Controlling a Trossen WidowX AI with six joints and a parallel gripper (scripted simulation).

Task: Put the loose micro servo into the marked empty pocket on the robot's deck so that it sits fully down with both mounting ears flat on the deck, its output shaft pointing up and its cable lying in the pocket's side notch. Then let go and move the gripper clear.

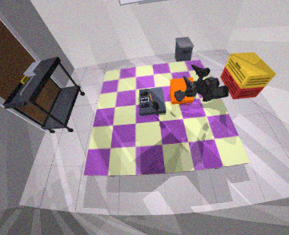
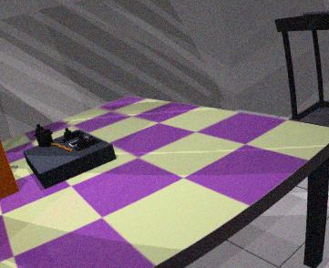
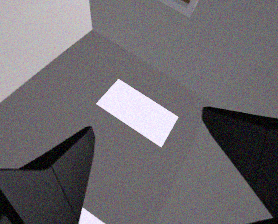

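My gripper tip is now 550 mm above the dark grey robot deck, 270 mm to the left of it and 160 mm short of it.
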